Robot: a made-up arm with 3 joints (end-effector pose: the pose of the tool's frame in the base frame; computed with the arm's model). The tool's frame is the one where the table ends. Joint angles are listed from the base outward.
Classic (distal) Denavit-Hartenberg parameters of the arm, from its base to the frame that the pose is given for. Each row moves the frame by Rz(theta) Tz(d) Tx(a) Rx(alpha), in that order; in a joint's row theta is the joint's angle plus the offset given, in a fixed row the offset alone. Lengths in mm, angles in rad.
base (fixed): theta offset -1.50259, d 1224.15, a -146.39, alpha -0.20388
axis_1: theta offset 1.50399, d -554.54, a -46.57, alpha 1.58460
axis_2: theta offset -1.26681, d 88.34, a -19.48, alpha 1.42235
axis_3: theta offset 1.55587, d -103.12, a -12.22, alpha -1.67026
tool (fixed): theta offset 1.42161, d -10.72, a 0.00, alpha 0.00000
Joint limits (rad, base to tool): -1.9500..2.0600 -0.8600..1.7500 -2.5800..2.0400
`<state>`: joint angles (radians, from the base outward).
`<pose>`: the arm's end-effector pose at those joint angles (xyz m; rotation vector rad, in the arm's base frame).
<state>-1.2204 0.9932 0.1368</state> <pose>-0.1702 0.1430 0.7898 -0.9377 -0.8447 -1.0427</pose>
Working (the frame after each row of the table, in the pose's form):
after base (fixed): -0.0100 0.1460 1.2242 -0.1639 0.1531 -1.4970
after axis_1: -0.1378 0.1821 0.6837 1.2332 -0.8049 -1.0501
after axis_2: -0.2245 0.1695 0.7059 2.4448 -1.7084 -0.6986
after axis_3: -0.1716 0.1529 0.7937 -0.1973 -1.5489 -2.2143

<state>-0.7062 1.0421 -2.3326</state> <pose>-0.1926 0.1205 0.8036 1.4658 -0.6648 0.8464</pose>
Working (the frame after each row of the table, in the pose's form):
after base (fixed): -0.0100 0.1460 1.2242 -0.1639 0.1531 -1.4970
after axis_1: -0.1568 0.1686 0.6878 1.4239 -0.4016 -0.6884
after axis_2: -0.2263 0.1137 0.7062 2.7643 -0.9974 -0.6635
after axis_3: -0.1913 0.1098 0.8038 1.4899 0.4365 -0.2723

